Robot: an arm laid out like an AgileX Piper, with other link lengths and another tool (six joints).
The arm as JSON. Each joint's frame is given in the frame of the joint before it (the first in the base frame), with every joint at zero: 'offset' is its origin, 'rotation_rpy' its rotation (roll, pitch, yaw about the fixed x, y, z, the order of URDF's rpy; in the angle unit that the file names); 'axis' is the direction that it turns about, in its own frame. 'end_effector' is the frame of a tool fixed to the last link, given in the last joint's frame.
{
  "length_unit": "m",
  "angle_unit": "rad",
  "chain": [
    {
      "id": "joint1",
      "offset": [
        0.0,
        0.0,
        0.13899
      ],
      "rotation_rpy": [
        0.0,
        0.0,
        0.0
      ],
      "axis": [
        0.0,
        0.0,
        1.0
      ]
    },
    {
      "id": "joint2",
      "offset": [
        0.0,
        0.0,
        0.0
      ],
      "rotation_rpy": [
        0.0,
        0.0,
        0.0
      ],
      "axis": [
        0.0,
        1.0,
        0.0
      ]
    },
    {
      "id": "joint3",
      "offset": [
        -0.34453,
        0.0,
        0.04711
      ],
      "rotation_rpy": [
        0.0,
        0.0,
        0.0
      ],
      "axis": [
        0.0,
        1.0,
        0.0
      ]
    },
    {
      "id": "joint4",
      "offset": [
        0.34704,
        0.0,
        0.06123
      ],
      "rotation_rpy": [
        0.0,
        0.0,
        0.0
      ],
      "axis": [
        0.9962,
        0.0,
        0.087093
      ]
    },
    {
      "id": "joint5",
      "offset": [
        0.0,
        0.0,
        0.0
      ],
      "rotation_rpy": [
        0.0,
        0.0,
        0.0
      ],
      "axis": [
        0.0,
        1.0,
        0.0
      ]
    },
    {
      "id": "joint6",
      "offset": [
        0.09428,
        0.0,
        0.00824
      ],
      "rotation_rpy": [
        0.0,
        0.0,
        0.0
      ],
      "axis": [
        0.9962,
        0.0,
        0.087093
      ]
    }
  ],
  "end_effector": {
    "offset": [
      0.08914,
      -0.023,
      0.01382
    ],
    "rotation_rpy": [
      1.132,
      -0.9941,
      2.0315
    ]
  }
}
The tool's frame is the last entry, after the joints.
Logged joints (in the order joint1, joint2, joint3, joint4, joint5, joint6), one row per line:
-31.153, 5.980, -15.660, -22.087, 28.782, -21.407
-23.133, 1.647, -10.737, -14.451, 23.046, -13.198
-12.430, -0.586, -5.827, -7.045, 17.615, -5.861
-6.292, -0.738, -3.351, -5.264, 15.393, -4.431
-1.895, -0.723, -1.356, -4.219, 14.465, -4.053
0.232, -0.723, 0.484, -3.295, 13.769, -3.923
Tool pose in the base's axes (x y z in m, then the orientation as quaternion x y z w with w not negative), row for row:
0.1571, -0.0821, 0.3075, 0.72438, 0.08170, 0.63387, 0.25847
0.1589, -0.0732, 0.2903, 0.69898, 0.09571, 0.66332, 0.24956
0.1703, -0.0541, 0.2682, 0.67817, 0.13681, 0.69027, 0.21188
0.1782, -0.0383, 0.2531, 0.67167, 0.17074, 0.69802, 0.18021
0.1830, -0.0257, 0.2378, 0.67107, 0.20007, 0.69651, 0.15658
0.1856, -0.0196, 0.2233, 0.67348, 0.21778, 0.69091, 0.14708
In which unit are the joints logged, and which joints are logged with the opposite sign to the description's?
The joints are logged in degrees. Opposite sign: joint4.
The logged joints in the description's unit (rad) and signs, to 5 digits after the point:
-0.54372, 0.10437, -0.27332, 0.38549, 0.50234, -0.37362
-0.40375, 0.02875, -0.18740, 0.25222, 0.40223, -0.23035
-0.21694, -0.01023, -0.10170, 0.12296, 0.30744, -0.10229
-0.10982, -0.01288, -0.05849, 0.09187, 0.26866, -0.07734
-0.03307, -0.01262, -0.02367, 0.07364, 0.25246, -0.07074
0.00405, -0.01262, 0.00845, 0.05751, 0.24031, -0.06847

